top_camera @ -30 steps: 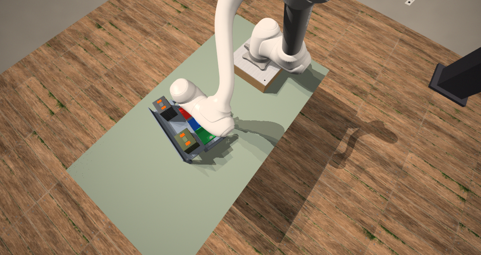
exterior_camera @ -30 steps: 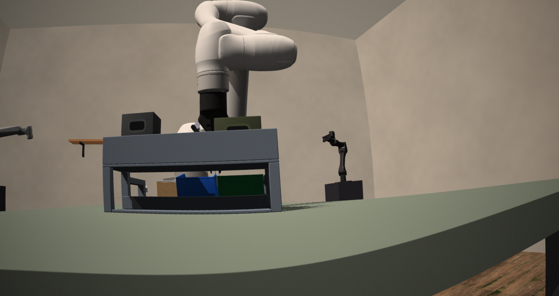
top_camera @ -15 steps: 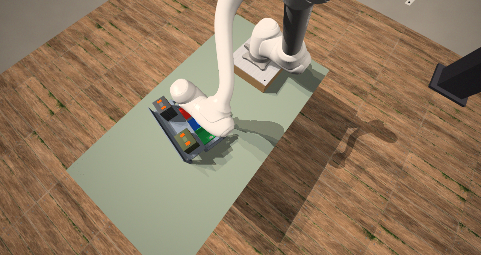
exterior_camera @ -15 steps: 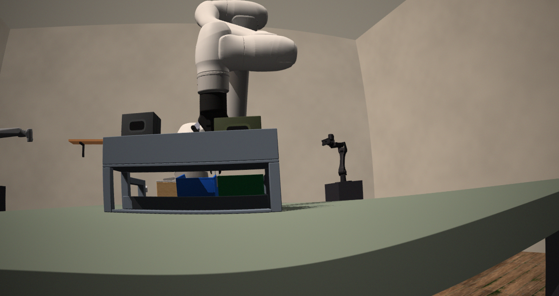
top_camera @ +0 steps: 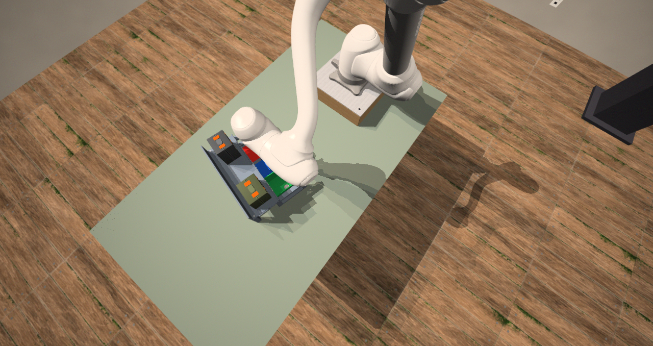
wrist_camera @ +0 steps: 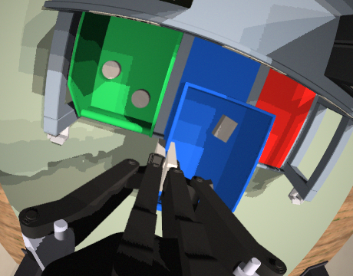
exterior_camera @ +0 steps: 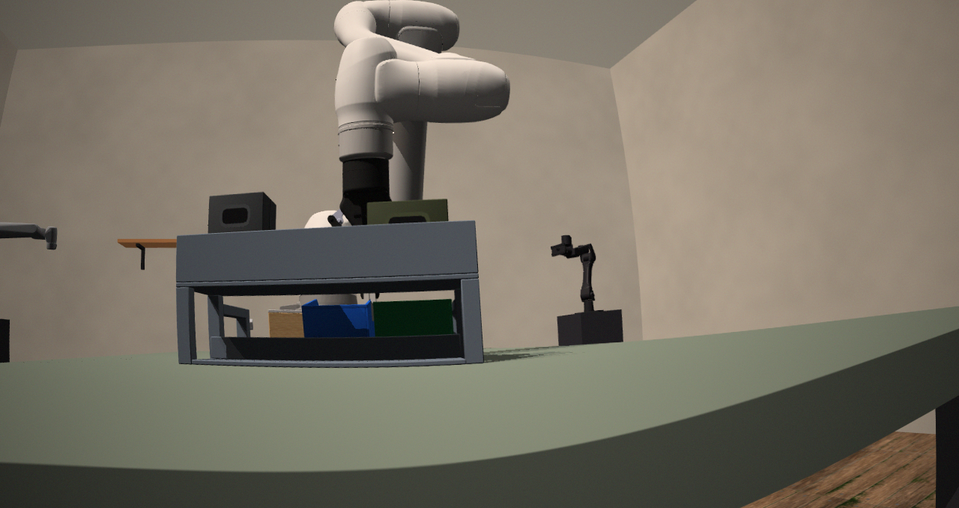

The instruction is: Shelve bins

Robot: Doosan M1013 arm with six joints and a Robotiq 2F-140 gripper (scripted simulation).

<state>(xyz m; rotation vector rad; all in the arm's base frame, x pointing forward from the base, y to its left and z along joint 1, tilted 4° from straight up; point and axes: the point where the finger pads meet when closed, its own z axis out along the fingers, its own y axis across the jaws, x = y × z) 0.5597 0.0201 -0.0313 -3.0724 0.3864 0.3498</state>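
Right now my hand is 40 mm to the left of the blue bin, 40 mm above it and 20 mm past it. Round my hand: black box 200 mm to the right, 130 mm ahead, 70 mm above; then olive box 190 mm ahead, 50 mm above, 20 mm to the left; then green bin 100 mm ahead, 50 mm below, 40 mm to the left.
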